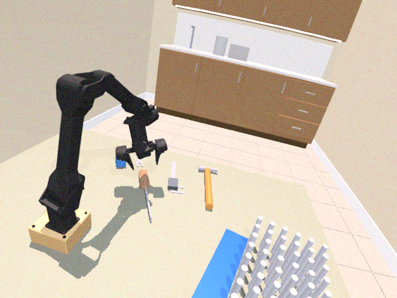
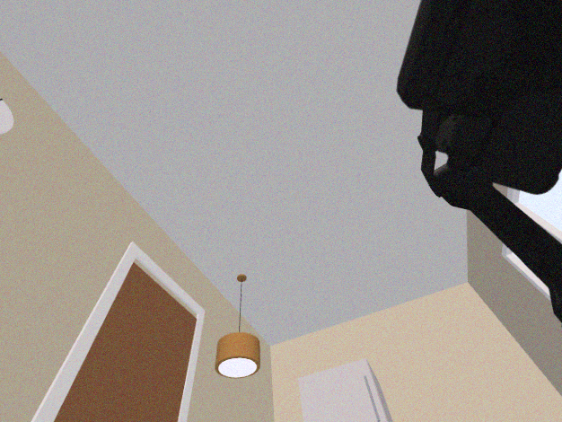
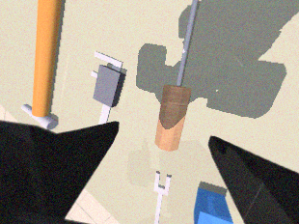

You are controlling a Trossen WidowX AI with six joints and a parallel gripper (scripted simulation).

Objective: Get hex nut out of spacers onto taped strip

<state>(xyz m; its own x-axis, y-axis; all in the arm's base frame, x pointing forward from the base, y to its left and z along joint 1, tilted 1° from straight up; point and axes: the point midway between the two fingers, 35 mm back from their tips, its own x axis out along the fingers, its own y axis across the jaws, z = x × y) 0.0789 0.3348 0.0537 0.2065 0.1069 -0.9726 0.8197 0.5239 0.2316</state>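
Now: the wooden-handled hook tool 5 cm ahead of my gripper tip, 9 cm to the right of it and 6 cm below it. The rest, counted from my gripper tip: hex nut (51 cm ahead, 36 cm to the right, 7 cm below); blue taped strip (37 cm ahead, 29 cm to the right, 8 cm below); small wrench (12 cm behind, 17 cm to the left, 7 cm below).
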